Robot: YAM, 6 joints.
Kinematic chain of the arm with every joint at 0, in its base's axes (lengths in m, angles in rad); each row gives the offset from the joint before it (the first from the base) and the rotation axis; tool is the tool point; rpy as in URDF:
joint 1: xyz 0 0 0.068 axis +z
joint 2: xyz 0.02 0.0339 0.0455 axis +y
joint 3: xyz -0.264 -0.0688 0 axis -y
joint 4: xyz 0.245 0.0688 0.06 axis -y
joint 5: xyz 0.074 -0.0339 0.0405 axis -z
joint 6: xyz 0.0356 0 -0.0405 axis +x
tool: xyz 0 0 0 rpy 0 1.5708 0
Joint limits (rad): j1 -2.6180..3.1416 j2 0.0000..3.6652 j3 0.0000..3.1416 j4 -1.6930..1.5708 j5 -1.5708..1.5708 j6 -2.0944..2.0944
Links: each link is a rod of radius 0.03 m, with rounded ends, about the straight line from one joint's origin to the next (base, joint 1, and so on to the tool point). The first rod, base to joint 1, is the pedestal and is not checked.
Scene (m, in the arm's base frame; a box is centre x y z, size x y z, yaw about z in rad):
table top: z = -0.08
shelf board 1: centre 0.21 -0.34 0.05 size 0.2 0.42 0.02 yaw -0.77
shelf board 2: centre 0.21 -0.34 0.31 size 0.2 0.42 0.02 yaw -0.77
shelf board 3: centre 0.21 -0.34 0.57 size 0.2 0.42 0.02 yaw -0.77
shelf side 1: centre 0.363 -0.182 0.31 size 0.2 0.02 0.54 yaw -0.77
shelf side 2: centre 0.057 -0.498 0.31 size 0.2 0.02 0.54 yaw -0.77
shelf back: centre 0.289 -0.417 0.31 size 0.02 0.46 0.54 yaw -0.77
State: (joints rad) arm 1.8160 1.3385 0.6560 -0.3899 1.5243 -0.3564
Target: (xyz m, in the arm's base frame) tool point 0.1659 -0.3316 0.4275
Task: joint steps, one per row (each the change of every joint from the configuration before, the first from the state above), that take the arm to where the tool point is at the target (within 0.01 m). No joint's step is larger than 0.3 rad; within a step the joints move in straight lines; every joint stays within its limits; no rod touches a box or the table.
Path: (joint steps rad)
1: -0.2573 -0.0333 0.0147 0.0241 0.0020 -0.0508
2: -0.2572 -0.0333 0.0147 0.0241 0.0021 -0.0508
3: -0.2573 -0.0332 0.0146 0.0241 0.0020 -0.0508
4: -0.2572 -0.0333 0.0147 0.0240 0.0021 -0.0508
5: -0.2573 -0.0333 0.0147 0.0241 0.0020 -0.0509
6: -0.2573 -0.0333 0.0147 0.0241 0.0020 -0.0508
7: -0.2889 0.0046 0.1018 0.0039 -0.0094 0.0610
8: -0.2890 0.0045 0.1017 0.0039 -0.0095 0.0610
9: -0.2889 0.0046 0.1018 0.0039 -0.0094 0.0610
10: -0.2889 0.0045 0.1018 0.0039 -0.0095 0.0609
11: -0.2890 0.0046 0.1018 0.0039 -0.0094 0.0610
12: 0.0801 0.2488 0.1957 0.0869 -0.0460 0.0000
13: 0.0800 0.2488 0.1958 0.0868 -0.0459 0.0000

